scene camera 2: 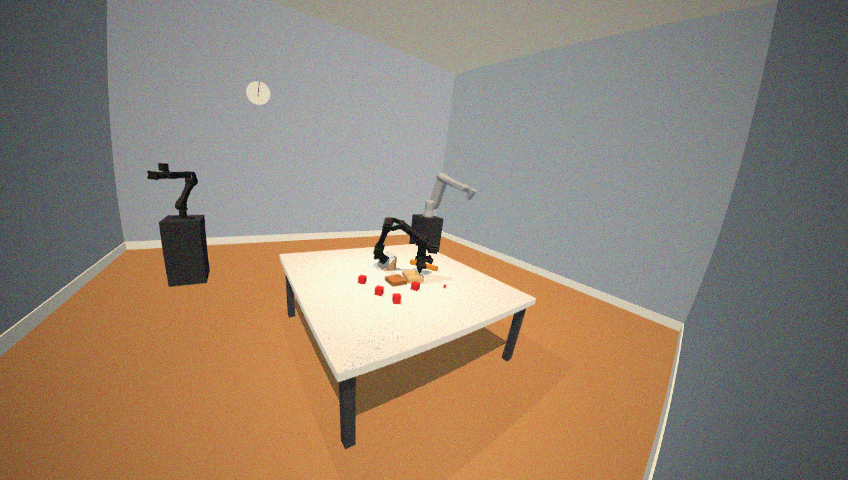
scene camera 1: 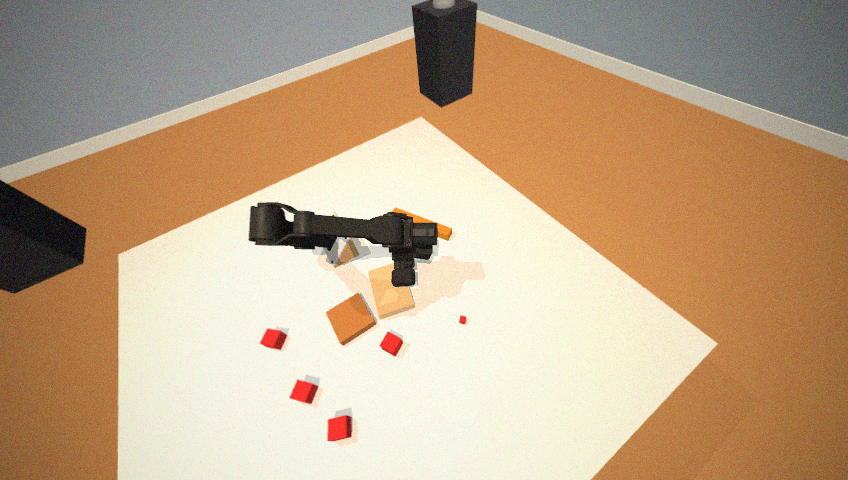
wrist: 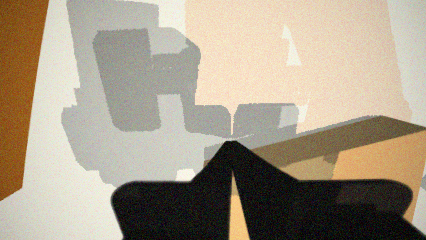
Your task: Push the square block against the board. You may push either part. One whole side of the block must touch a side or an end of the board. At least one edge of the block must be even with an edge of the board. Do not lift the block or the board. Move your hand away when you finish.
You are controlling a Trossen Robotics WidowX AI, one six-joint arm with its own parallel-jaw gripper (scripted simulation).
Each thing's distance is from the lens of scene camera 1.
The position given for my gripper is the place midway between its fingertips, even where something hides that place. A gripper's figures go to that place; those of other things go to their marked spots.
my gripper (scene camera 1: 407,269): 87 cm
light tan square block (scene camera 1: 389,300): 82 cm
